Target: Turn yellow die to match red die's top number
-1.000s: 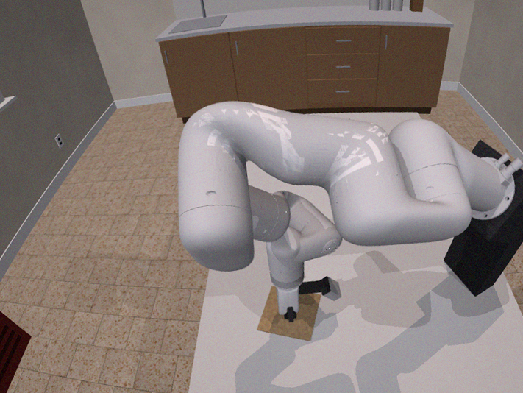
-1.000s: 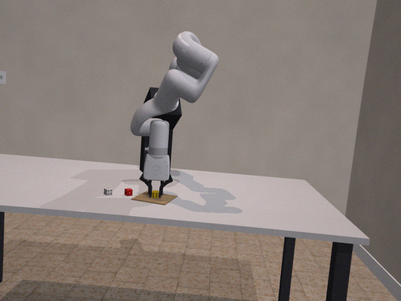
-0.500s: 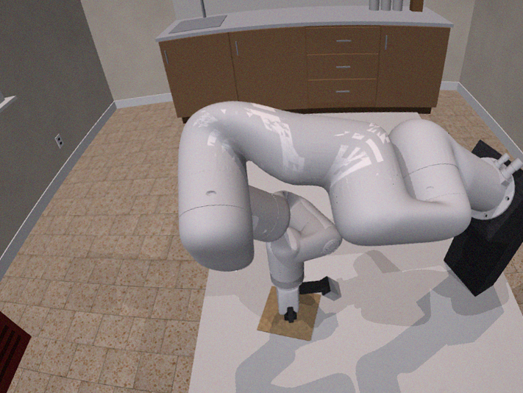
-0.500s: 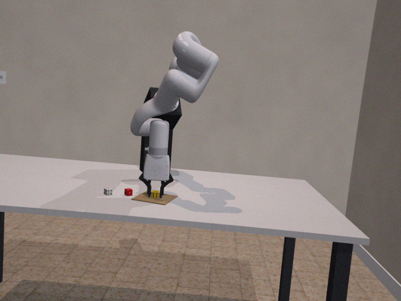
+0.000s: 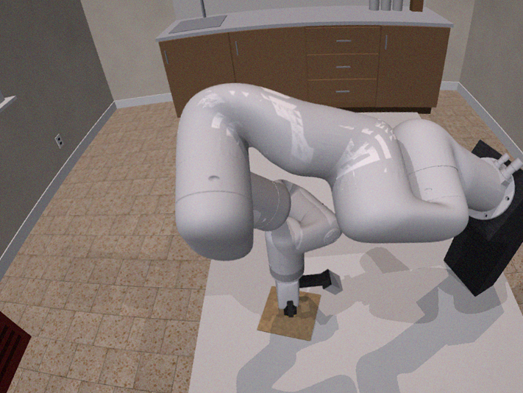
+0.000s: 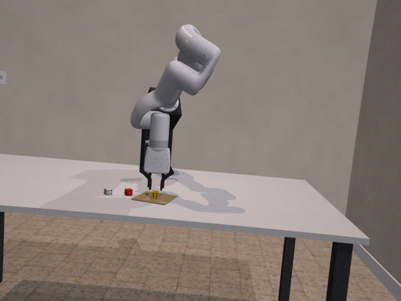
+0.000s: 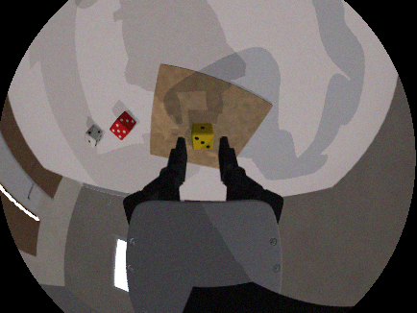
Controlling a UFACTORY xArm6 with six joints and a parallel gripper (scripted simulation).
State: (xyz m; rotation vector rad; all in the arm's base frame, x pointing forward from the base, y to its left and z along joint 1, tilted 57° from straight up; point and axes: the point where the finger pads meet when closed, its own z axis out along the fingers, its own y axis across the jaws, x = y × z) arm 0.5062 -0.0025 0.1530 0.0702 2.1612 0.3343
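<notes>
Now: the yellow die 40 mm below my hand. Round my hand: red die (110 mm to the right, 40 mm below, 10 mm behind); then mat (50 mm below); then white die (190 mm to the right, 40 mm below, 10 mm ahead).
</notes>
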